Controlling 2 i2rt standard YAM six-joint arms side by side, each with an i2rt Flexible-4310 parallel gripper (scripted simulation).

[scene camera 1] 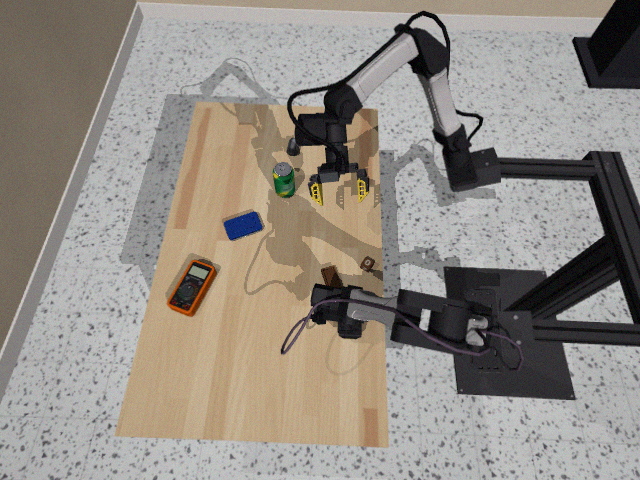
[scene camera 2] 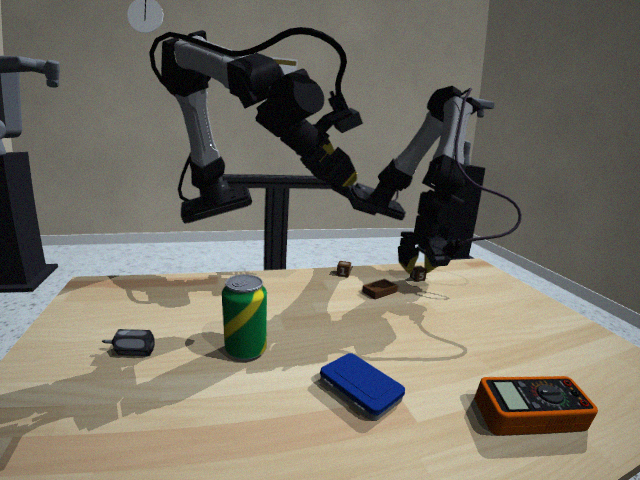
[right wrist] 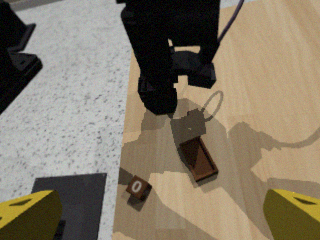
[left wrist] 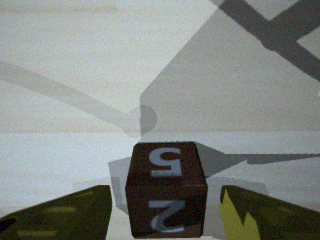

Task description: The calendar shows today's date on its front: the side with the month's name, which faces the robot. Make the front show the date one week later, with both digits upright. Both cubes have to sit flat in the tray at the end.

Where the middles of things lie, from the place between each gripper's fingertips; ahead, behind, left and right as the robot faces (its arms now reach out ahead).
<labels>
Now: left hand 5 cm short of the brown tray [right wrist: 200, 162], 13 cm to the left of it and 1 cm above it. Round my left hand: blue case [scene camera 2: 370, 391] 34 cm ahead, 30 cm to the right, 1 cm below; then dark mouse-like object [scene camera 2: 126, 341] 20 cm ahead, 63 cm to the right, 1 cm below.
I see my right gripper [scene camera 2: 345, 173] 26 cm above the brown tray, 11 cm to the right of it and 1 cm short of it. Also, from my right hand: blue case: 29 cm ahead, 25 cm below, 6 cm to the right; dark mouse-like object: 39 cm to the right, 25 cm below, 15 cm ahead.
</labels>
